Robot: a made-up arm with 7 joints. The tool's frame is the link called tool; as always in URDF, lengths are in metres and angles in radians. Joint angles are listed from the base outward.
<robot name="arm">
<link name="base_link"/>
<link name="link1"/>
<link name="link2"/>
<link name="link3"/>
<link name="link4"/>
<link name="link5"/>
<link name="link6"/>
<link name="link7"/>
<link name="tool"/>
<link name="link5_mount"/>
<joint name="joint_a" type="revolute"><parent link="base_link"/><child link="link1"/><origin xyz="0 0 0" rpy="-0.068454 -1.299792 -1.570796"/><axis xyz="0 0 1"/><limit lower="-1.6" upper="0.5"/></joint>
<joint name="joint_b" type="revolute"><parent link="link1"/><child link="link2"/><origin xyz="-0.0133 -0.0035 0.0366" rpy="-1.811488 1.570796 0"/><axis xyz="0 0 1"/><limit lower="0" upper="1.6"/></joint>
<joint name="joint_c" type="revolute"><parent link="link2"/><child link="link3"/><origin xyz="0.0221 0.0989 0" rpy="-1.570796 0 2.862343"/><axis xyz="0 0 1"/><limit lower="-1.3" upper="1.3"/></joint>
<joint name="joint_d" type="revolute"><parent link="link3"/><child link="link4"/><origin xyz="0 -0.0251 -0.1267" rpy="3.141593 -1.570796 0"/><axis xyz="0 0 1"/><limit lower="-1.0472" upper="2.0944"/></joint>
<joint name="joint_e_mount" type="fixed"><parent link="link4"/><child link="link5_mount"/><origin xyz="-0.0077 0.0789 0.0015"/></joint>
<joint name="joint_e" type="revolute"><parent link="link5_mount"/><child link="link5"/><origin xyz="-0.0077 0.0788 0.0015" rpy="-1.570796 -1.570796 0"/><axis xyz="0 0 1"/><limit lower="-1.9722" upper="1.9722"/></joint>
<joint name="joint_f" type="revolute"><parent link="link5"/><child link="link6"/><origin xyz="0 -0.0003 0.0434" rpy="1.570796 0 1.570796"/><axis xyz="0 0 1"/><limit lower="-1.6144" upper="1.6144"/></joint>
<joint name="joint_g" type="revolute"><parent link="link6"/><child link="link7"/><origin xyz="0.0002 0.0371 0" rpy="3.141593 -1.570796 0"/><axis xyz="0 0 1"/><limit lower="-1.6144" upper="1.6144"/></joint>
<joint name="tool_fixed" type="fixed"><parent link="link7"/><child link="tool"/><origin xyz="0 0 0" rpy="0 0 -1.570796"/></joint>
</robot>
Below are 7 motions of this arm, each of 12 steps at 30 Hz.
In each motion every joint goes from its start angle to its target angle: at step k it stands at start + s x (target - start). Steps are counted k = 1, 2, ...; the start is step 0. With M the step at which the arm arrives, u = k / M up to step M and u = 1 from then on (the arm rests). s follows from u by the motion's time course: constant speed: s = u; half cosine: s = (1 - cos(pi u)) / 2; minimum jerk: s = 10 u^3 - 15 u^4 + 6 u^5.
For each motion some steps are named. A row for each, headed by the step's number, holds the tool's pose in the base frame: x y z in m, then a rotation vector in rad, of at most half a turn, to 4 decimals.
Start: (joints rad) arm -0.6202 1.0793 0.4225 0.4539 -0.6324 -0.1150 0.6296
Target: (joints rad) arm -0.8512 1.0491 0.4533 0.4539 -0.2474 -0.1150 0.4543
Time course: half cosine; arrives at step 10
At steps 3, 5, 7, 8, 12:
3: 0.2885 0.3453 0.0189 0.1275 -0.5947 1.0729
5: 0.2930 0.3402 0.0345 0.2050 -0.6474 1.0372
7: 0.2966 0.3350 0.0504 0.2838 -0.6945 1.0070
8: 0.2977 0.3330 0.0564 0.3138 -0.7107 0.9971
12: 0.2985 0.3314 0.0616 0.3397 -0.7239 0.9892

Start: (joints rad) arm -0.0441 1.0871 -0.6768 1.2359 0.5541 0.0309 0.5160
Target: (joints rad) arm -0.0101 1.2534 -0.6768 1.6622 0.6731 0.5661 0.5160
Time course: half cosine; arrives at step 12
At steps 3, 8, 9, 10, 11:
3: 0.0114 0.4373 -0.2468 2.2518 1.2531 -0.1958
8: -0.0245 0.4779 -0.1500 -2.6043 -1.6483 -0.0593
9: -0.0298 0.4811 -0.1321 -2.5003 -1.6116 -0.1016
10: -0.0336 0.4828 -0.1183 -2.4210 -1.5817 -0.1315
11: -0.0359 0.4835 -0.1096 -2.3713 -1.5622 -0.1491

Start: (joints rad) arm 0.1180 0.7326 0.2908 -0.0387 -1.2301 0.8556 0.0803
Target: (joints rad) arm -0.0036 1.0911 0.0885 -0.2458 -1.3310 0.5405 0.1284
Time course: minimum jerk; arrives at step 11
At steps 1, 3, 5, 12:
1: 0.1718 0.2509 -0.2227 -0.4884 0.9370 0.1120
3: 0.1816 0.2480 -0.2116 -0.4404 0.8949 0.0859
5: 0.2015 0.2391 -0.1865 -0.3365 0.7995 0.0227
12: 0.2292 0.2137 -0.1397 -0.1588 0.6222 -0.1112

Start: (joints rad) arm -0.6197 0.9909 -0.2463 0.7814 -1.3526 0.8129 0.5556
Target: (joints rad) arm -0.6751 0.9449 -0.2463 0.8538 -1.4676 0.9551 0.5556
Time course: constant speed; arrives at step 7
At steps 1, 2, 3, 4, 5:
1: 0.2984 0.2982 -0.2004 -0.2064 1.1425 0.7393
2: 0.2994 0.2965 -0.2013 -0.2291 1.1639 0.7269
3: 0.3003 0.2948 -0.2023 -0.2518 1.1851 0.7139
4: 0.3013 0.2930 -0.2032 -0.2743 1.2060 0.7001
5: 0.3023 0.2912 -0.2041 -0.2967 1.2267 0.6857

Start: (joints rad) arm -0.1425 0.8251 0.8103 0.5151 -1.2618 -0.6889 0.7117
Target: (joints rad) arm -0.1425 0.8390 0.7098 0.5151 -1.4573 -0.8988 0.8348
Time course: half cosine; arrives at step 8
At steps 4, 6, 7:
4: 0.1409 0.4095 -0.1247 -0.7472 -0.9366 1.7113
6: 0.1432 0.4067 -0.1271 -0.8268 -0.9779 1.7558
7: 0.1438 0.4059 -0.1279 -0.8515 -0.9898 1.7701

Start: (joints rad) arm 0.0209 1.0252 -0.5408 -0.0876 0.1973 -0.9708 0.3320
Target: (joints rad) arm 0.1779 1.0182 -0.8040 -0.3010 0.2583 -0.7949 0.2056
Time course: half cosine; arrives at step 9
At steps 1, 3, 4, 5, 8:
1: 0.1416 0.1406 -0.2574 0.5284 -0.5240 -0.8348
3: 0.1223 0.1279 -0.2640 0.4954 -0.4668 -0.9011
4: 0.1074 0.1185 -0.2676 0.4685 -0.4258 -0.9487
5: 0.0914 0.1087 -0.2703 0.4378 -0.3836 -0.9978
8: 0.0553 0.0875 -0.2715 0.3627 -0.2959 -1.0997

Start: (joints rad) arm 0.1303 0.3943 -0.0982 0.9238 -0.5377 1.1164 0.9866
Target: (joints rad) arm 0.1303 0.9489 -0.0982 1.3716 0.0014 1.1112 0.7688
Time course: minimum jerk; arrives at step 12
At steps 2, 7, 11, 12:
2: -0.0475 0.1975 -0.4163 0.9395 2.3181 0.8410
7: -0.0824 0.3462 -0.3243 1.5339 2.3417 1.1125
11: -0.0903 0.4087 -0.2462 -1.7104 -2.2114 -1.1826
12: -0.0904 0.4095 -0.2449 -1.7104 -2.2068 -1.1820

